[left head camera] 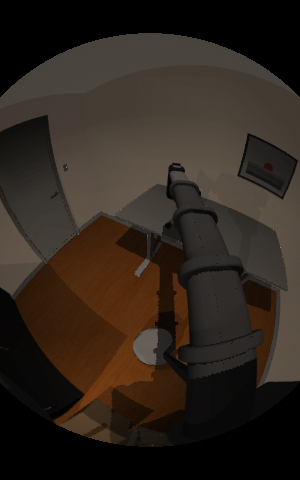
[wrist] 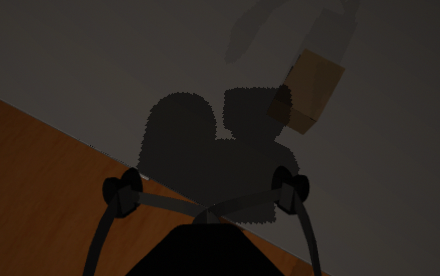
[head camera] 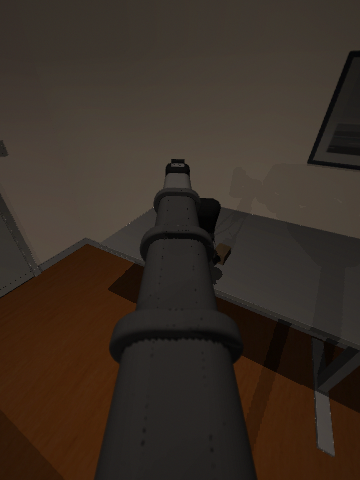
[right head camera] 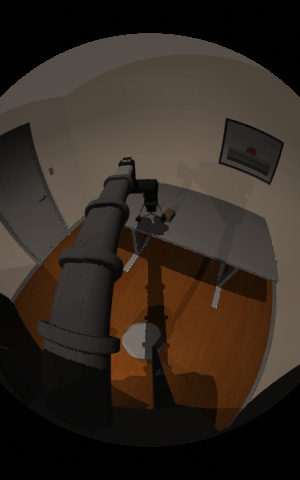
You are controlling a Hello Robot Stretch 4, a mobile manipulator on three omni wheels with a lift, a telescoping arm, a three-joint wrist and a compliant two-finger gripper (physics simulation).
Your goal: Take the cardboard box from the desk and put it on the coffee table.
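Pixels of known places: gripper, fingertip midpoint: (wrist: 208,182) (right head camera: 150,220); robot's base, origin of the base link: (left head camera: 153,345) (right head camera: 143,339).
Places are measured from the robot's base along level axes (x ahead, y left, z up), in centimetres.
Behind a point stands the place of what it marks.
Observation:
The small brown cardboard box (head camera: 223,254) @(x 78.5, y -21.8, z 97.2 cm) (right head camera: 170,215) @(x 78.9, y -22.7, z 96.8 cm) (wrist: 315,85) @(x 81.8, y -22.3, z 97.2 cm) lies on the grey desk (head camera: 285,265) @(x 77.5, y -51.5, z 92.2 cm) (right head camera: 225,225) @(x 74.3, y -67.0, z 92.2 cm) (wrist: 380,175) @(x 71.0, y -31.7, z 92.2 cm), not far from its front edge. My gripper (right head camera: 151,218) @(x 68.6, y -8.5, z 101.2 cm) (wrist: 208,182) @(x 68.6, y -8.5, z 101.2 cm) is open and empty, pointing down above the desk's front edge. In the wrist view the box is ahead of the fingers and to the right, apart from them. In the head camera view the arm hides most of the gripper. In the left head view the arm hides the box. I cannot make out the coffee table for certain.
The extended arm (head camera: 175,280) @(x 21.0, y 0.2, z 140.6 cm) (left head camera: 215,290) @(x 13.7, y 1.3, z 140.9 cm) (right head camera: 85,295) @(x 12.4, y -1.5, z 140.8 cm) reaches over the floor to the desk. A round white object (left head camera: 152,346) @(x -0.2, y 1.8, z 18.7 cm) (right head camera: 140,341) @(x -1.0, y 2.1, z 18.7 cm) is low in front of the desk. Desk legs (head camera: 322,415) (right head camera: 217,290) stand below. A door (left head camera: 35,190) @(x 129.4, y 164.0, z 109.3 cm) is at the left, and a dark piece of furniture (left head camera: 30,365) @(x -53.8, y 111.7, z 44.1 cm) is at lower left.

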